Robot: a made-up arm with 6 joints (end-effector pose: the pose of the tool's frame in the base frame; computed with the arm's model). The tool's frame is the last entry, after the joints.
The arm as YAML. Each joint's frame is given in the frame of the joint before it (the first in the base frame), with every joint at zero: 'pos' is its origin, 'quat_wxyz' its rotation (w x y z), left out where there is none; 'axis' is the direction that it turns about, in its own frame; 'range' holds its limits. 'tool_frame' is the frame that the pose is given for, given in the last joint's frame.
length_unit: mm
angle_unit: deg
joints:
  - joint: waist
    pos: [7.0, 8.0, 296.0]
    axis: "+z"
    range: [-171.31, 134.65]
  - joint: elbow
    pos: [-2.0, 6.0, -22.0]
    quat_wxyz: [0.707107, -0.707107, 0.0, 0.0]
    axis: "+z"
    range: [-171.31, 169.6]
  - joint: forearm
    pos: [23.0, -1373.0, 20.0]
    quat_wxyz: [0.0, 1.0, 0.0, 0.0]
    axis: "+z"
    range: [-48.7, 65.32]
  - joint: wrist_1
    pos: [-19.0, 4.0, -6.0]
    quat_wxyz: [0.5, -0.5, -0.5, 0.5]
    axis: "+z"
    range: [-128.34, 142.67]
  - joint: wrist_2
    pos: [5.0, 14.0, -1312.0]
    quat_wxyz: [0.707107, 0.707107, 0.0, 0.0]
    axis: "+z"
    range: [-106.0, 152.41]
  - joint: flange
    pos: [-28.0, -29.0, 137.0]
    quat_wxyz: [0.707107, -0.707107, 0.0, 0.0]
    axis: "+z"
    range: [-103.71, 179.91]
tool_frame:
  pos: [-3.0, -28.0, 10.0]
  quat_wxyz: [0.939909, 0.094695, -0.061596, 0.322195]
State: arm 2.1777 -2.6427 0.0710 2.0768 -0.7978 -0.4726
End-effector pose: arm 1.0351 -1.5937 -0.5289 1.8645 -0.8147 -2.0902
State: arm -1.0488 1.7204 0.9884 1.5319 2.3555 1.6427
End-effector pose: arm 1.2381 -2.0409 -0.7129 2.8605 1.1966 0.6624
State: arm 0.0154 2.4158 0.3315 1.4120 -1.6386 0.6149
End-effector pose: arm 0.4002 0.0099 -1.9535 1.8851 -0.1740 2.8448
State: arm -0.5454 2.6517 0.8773 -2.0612 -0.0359 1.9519
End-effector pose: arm 0.2735 -0.0562 -2.2131 0.2632 -0.0325 -0.0229
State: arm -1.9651 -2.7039 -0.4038 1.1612 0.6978 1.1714
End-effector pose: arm 0.6050 1.4687 -0.0733 2.5143 -0.7443 -1.8211
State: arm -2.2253 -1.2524 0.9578 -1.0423 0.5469 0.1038
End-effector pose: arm 1.1857 1.6038 1.8662 3.0600 1.1803 1.2150
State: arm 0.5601 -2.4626 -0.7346 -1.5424 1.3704 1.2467
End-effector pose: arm -0.8065 -0.4962 0.5235 1.9327 -0.1237 -2.8487
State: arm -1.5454 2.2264 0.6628 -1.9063 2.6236 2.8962
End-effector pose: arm 0.0672 -0.9752 -1.8675 3.0433 0.6514 2.3312
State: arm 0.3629 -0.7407 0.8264 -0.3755 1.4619 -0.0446
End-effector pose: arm -0.7692 -0.4106 2.6298 1.6513 0.9692 2.1587
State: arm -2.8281 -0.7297 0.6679 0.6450 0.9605 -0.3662
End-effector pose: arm 0.7020 0.3258 2.6457 3.0935 0.9912 -0.6745
